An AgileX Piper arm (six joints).
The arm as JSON. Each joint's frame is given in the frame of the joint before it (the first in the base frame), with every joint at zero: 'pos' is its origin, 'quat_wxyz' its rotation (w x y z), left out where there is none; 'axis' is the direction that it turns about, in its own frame. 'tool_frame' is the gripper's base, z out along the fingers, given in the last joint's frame.
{
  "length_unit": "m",
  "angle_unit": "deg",
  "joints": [
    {
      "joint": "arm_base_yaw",
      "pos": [
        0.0,
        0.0,
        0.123
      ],
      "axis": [
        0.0,
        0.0,
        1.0
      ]
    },
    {
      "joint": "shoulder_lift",
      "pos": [
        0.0,
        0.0,
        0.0
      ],
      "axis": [
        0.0,
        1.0,
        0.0
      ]
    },
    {
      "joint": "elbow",
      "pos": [
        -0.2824,
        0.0,
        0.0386
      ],
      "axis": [
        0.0,
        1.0,
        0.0
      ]
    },
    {
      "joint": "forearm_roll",
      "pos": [
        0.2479,
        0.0,
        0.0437
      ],
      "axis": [
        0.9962,
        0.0,
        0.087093
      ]
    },
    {
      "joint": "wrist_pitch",
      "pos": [
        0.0,
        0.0,
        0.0
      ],
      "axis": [
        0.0,
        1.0,
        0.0
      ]
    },
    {
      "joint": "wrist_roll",
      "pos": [
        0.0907,
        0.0,
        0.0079
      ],
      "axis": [
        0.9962,
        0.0,
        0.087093
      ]
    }
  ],
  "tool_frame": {
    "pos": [
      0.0,
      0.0,
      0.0
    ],
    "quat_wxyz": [
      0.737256,
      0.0,
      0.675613,
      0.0
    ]
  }
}
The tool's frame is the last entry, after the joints.
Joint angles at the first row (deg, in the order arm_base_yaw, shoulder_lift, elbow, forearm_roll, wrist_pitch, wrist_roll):
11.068, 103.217, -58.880, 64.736, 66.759, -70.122
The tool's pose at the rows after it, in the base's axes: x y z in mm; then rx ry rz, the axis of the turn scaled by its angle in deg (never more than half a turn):
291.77 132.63 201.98 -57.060 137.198 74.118
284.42 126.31 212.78 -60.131 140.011 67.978
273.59 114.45 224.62 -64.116 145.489 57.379
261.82 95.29 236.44 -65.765 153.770 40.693
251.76 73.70 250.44 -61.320 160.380 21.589
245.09 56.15 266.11 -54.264 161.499 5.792
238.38 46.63 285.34 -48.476 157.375 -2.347
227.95 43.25 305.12 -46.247 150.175 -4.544
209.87 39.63 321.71 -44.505 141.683 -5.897
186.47 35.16 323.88 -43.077 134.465 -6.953
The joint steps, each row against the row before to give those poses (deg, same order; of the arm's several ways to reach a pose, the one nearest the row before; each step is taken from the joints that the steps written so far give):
0.001, -1.391, 0.001, -2.149, -0.226, 1.275
0.000, -3.218, 0.001, -6.057, -0.597, 3.739
0.000, -4.218, -0.002, -10.391, -0.328, 6.363
-0.001, -4.769, 0.000, -14.701, 0.000, 9.901
0.000, -4.896, 0.241, -14.583, -0.249, 11.471
0.000, -4.327, 0.204, -11.214, -1.183, 9.230
0.000, -4.378, 0.000, -5.641, -2.162, 4.970
-0.001, -4.910, 0.459, -0.964, -3.170, 0.338
0.000, -6.433, 2.291, -0.116, -4.518, -0.593
0.002, -7.125, 5.260, -0.001, -5.470, -0.607

